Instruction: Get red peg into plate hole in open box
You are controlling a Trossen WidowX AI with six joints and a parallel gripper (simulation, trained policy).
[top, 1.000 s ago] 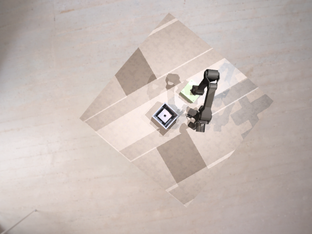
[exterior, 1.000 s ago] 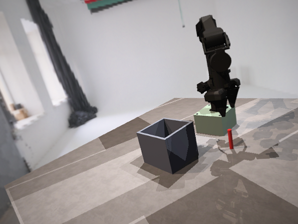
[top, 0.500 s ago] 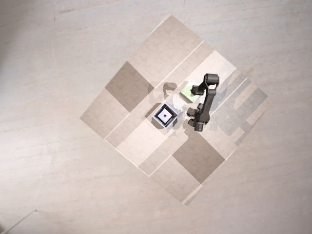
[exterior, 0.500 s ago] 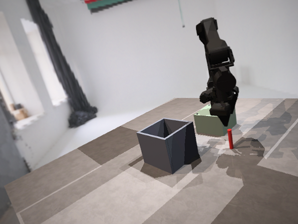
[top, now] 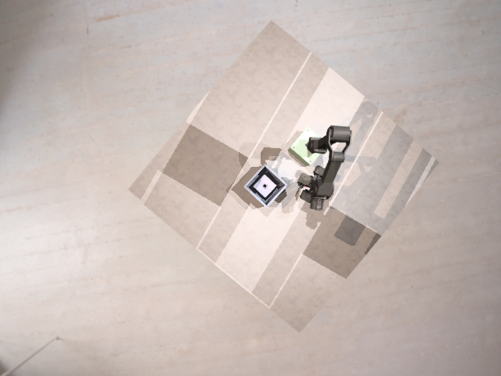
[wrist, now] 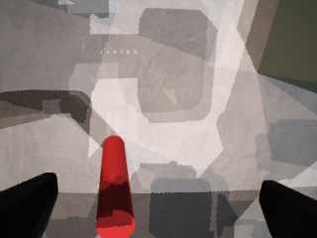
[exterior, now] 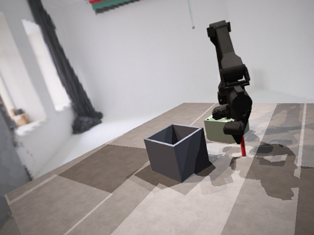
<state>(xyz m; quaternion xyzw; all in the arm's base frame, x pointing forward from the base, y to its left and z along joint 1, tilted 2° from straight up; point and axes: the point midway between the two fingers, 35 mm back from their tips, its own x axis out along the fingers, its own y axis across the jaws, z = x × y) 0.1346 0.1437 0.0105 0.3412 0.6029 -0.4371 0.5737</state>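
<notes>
Now: the red peg 30 mm below my gripper tip, 10 mm to the left of it and 10 mm ahead of it.
</notes>
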